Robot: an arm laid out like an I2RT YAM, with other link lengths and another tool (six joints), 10 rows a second.
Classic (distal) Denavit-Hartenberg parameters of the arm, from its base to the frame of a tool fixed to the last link. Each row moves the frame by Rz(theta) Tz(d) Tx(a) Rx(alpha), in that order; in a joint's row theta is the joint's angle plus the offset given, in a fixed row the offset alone. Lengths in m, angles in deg.
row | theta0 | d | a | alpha
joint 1 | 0 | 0.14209 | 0.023 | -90
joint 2 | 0 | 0 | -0.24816 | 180
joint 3 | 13.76 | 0 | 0.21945 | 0
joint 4 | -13.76 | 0.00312 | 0.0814 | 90
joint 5 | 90 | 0.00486 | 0 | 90
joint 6 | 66 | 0.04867 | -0.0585 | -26.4
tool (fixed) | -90 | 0.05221 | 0 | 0
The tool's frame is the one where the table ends.
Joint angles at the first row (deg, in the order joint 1, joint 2, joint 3, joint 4, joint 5, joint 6):
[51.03, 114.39, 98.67, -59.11, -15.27, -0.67]
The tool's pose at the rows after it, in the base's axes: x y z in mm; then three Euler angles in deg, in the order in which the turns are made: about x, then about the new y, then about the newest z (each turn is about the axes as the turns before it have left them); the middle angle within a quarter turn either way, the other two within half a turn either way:
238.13 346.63 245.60 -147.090 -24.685 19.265
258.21 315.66 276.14 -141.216 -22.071 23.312
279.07 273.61 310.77 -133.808 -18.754 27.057
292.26 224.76 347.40 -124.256 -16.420 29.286
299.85 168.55 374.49 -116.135 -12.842 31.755
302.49 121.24 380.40 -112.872 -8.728 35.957
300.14 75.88 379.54 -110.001 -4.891 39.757
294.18 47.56 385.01 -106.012 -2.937 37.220
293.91 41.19 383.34 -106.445 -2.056 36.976
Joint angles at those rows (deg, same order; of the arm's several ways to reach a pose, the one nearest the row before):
[46.43, 109.89, 98.67, -60.25, -16.27, 0.64]
[40.71, 105.60, 98.67, -61.65, -19.62, 0.60]
[32.84, 100.99, 98.67, -62.92, -25.26, -0.36]
[23.38, 96.77, 98.65, -64.34, -35.13, -2.85]
[12.62, 93.47, 98.47, -67.37, -44.51, -5.93]
[3.53, 91.94, 98.08, -72.40, -48.55, -8.97]
[-5.76, 91.42, 97.19, -78.08, -52.31, -14.02]
[-12.14, 91.42, 96.20, -80.29, -58.19, -20.73]
[-13.50, 91.42, 95.87, -80.42, -58.04, -21.93]

